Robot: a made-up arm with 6 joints.
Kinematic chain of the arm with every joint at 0, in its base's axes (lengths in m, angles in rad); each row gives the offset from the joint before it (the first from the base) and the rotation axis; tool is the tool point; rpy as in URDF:
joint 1: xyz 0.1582 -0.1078 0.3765 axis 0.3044 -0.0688 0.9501
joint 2: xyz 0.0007 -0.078 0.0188 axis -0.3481 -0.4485 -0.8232
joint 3: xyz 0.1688 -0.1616 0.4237 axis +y
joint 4: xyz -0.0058 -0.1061 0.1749 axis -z
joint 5: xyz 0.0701 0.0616 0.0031 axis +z
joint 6: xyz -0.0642 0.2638 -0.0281 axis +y
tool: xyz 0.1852 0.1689 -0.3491 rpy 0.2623 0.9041 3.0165
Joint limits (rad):
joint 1: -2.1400..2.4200
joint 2: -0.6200..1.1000
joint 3: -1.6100..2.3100
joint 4: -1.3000..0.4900
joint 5: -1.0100..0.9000
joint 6: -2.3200..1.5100
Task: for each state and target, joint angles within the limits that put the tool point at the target. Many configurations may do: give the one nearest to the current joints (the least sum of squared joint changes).
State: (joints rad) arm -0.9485 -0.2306 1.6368 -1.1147 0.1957 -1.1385
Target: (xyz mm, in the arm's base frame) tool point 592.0 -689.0 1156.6
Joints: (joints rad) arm -1.3227 -0.3308 2.0029 -1.3000 0.6324 -1.5138
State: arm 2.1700 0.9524 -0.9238 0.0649 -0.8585 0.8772
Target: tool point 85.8 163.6 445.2
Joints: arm 2.4200 0.3514 -1.4640 -0.8999 -0.3528 1.3017
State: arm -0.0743 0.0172 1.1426 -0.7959 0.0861 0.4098
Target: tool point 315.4 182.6 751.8
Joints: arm -0.6194 0.3655 1.2280 -0.6574 -0.0948 -0.0483
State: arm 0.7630 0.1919 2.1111 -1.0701 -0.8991 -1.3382
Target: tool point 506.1 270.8 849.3
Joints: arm 0.6521 0.2100 2.0070 -1.3000 -0.6710 -1.6450
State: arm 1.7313 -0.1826 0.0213 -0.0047 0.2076 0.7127
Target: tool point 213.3 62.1 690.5
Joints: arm 1.4249 0.5328 -0.1643 0.3316 0.2766 0.5033
